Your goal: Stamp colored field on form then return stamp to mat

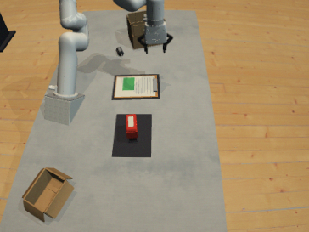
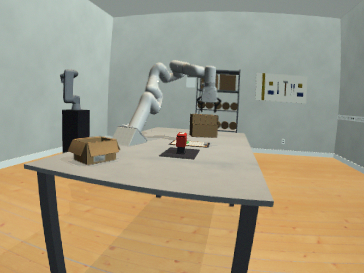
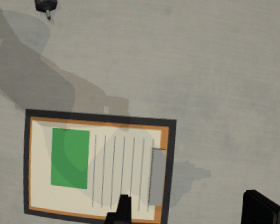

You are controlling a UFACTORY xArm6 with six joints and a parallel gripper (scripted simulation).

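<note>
Now: the red stamp 100 mm behind my hand, 340 mm to the right of it and 170 mm below it. Also, from my hand: dark mat: 100 mm behind, 340 mm to the right, 220 mm below; black object: 220 mm behind, 240 mm to the left, 200 mm below.
</note>
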